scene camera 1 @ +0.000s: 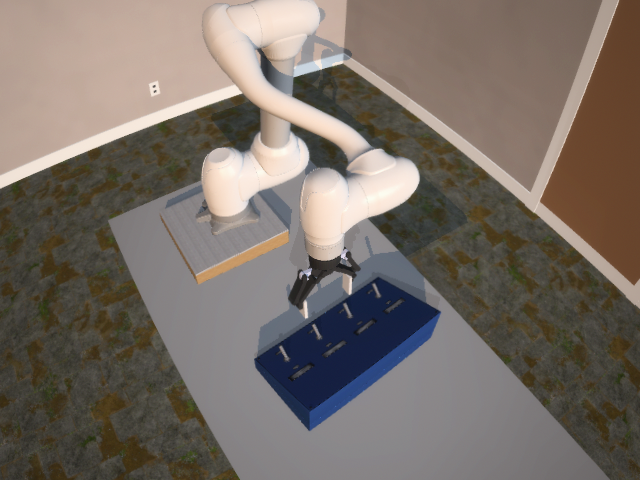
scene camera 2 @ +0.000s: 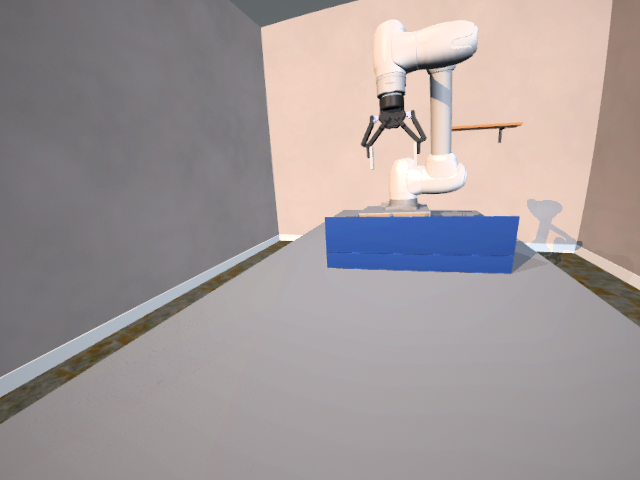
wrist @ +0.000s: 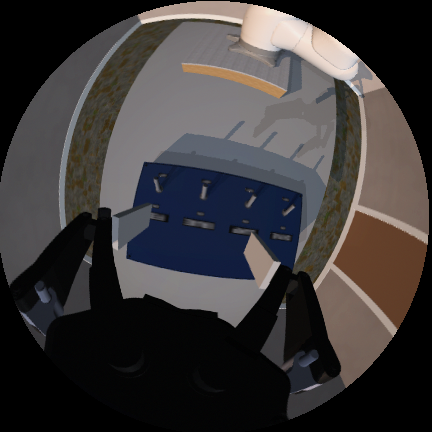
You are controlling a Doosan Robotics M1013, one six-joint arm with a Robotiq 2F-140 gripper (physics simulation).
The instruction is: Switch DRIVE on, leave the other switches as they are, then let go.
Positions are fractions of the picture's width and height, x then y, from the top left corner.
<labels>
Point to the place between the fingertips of my gripper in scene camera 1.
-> At 0.51, 0.63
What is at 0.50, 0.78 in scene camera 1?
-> A blue switch box.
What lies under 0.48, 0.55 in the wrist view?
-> A blue switch box.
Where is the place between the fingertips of my gripper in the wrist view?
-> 0.46, 0.53
</labels>
